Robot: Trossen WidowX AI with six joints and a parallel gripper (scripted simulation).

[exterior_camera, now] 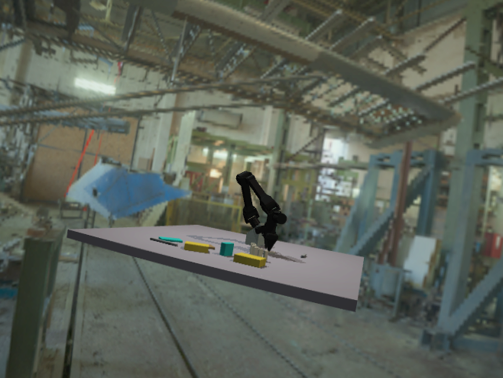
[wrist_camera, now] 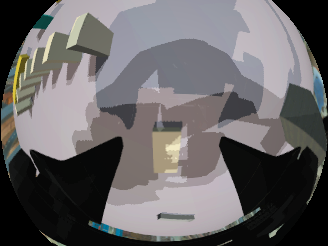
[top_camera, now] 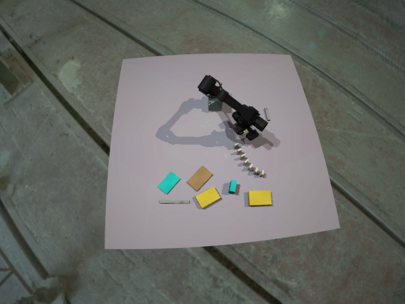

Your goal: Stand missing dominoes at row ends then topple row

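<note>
Right now my gripper tip is 170 mm to the right of the short grey bar, 140 mm past it and 10 mm above it. From my gripper tip the other things lie so: teal slab (410 mm to the right, 320 mm ahead, 10 mm below); then brown block (290 mm ahead, 240 mm to the right, 10 mm below); then teal block (340 mm ahead, 70 mm to the right, 10 mm above).
</note>
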